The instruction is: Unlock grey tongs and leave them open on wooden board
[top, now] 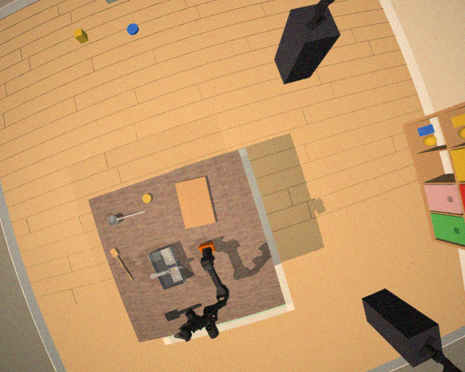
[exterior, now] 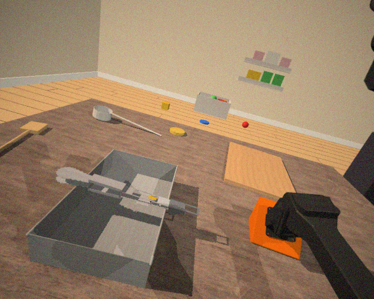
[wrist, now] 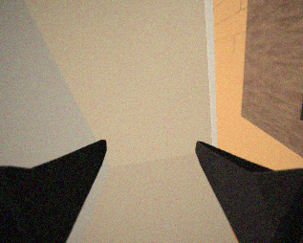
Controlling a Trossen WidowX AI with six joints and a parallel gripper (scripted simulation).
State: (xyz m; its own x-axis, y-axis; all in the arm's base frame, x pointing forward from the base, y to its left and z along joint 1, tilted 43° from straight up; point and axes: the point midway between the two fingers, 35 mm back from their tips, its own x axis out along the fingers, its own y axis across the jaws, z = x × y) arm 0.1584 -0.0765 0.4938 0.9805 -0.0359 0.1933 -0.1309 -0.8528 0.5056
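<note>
Right now my gripper tip is 70 mm short of the yellow lock piece, 220 mm to the left of it and 380 mm above it. The rest, counted from my gripper tip: black spatula 180 mm ahead, 170 mm to the left, 450 mm below; wooden board 240 mm behind, 640 mm to the right, 440 mm below; grey roasting tin 130 mm ahead, 230 mm to the right, 420 mm below.
</note>
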